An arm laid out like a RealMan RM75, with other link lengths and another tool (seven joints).
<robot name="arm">
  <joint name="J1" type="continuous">
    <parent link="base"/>
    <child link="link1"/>
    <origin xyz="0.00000 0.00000 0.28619" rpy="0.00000 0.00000 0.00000"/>
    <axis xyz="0 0 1"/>
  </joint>
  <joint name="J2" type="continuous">
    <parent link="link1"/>
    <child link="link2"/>
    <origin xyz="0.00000 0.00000 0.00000" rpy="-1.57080 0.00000 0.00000"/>
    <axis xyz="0 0 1"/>
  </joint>
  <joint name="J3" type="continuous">
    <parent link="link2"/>
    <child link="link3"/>
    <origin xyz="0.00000 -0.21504 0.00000" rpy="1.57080 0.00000 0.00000"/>
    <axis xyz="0 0 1"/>
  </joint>
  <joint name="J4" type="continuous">
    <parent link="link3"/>
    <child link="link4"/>
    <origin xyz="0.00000 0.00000 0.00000" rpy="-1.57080 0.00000 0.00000"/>
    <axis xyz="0 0 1"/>
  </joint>
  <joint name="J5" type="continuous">
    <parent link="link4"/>
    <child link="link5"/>
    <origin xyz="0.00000 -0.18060 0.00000" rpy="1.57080 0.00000 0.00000"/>
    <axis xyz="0 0 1"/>
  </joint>
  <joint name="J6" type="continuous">
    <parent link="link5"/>
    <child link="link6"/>
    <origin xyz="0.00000 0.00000 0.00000" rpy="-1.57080 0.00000 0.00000"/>
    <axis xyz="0 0 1"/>
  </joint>
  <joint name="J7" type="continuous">
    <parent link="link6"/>
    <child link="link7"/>
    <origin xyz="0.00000 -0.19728 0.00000" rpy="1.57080 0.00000 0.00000"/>
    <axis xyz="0 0 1"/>
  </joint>
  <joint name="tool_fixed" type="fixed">
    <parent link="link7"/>
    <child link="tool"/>
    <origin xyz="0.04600 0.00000 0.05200" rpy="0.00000 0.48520 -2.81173"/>
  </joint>
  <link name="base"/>
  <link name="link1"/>
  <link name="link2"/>
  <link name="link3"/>
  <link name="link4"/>
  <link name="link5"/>
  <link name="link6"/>
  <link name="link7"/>
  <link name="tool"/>
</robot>
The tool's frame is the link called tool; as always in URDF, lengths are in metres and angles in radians. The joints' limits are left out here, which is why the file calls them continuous.
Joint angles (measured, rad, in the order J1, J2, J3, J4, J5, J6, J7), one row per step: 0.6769 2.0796 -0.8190 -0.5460 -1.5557 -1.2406 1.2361; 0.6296 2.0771 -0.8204 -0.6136 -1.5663 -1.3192 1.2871; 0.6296 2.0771 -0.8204 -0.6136 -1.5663 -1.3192 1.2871; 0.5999 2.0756 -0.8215 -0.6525 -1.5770 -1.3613 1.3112; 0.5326 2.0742 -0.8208 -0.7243 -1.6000 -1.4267 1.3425; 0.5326 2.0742 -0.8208 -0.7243 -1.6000 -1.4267 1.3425; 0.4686 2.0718 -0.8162 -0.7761 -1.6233 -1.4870 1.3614; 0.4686 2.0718 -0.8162 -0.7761 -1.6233 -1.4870 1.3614; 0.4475 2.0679 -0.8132 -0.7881 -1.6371 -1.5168 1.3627; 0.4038 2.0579 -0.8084 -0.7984 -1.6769 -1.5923 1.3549; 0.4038 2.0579 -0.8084 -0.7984 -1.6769 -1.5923 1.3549; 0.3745 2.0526 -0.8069 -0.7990 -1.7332 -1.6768 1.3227; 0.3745 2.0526 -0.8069 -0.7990 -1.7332 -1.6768 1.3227; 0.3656 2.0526 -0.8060 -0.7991 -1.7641 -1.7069 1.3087
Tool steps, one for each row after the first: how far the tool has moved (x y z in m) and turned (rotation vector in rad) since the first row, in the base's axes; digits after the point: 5 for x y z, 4 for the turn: -0.00139 -0.01403 0.00895 -0.0260 0.0232 0.0260; -0.00139 -0.01403 0.00895 -0.0260 0.0232 0.0260; 0.00056 -0.02293 0.01312 -0.0410 0.0256 0.0390; 0.01199 -0.03966 0.02029 -0.0585 0.0149 0.0461; 0.01199 -0.03966 0.02029 -0.0585 0.0149 0.0461; 0.02582 -0.05745 0.02470 -0.0795 0.0018 0.0433; 0.02582 -0.05745 0.02470 -0.0795 0.0018 0.0433; 0.03137 -0.06591 0.02524 -0.0946 -0.0074 0.0476; 0.04439 -0.08929 0.02254 -0.1461 -0.0300 0.0620; 0.04439 -0.08929 0.02254 -0.1461 -0.0300 0.0620; 0.05366 -0.11605 0.01520 -0.2131 -0.0624 0.1050; 0.05366 -0.11605 0.01520 -0.2131 -0.0624 0.1050; 0.05793 -0.12695 0.01122 -0.2438 -0.0795 0.1212
